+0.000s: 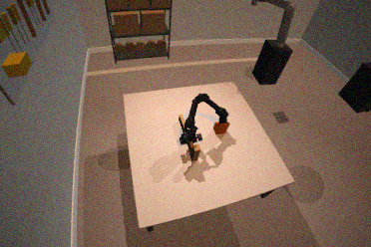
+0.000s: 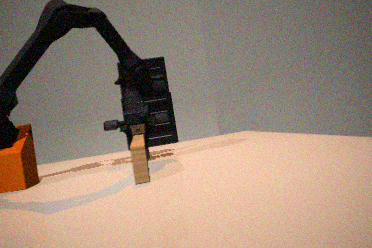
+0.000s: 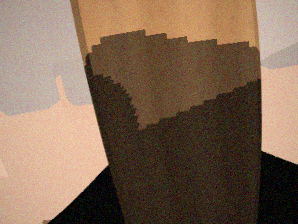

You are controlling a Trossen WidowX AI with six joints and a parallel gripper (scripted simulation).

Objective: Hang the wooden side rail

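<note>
My gripper tip is 12 cm to the right of the wooden headboard post, 5 cm below it and 1 cm past it.
</note>
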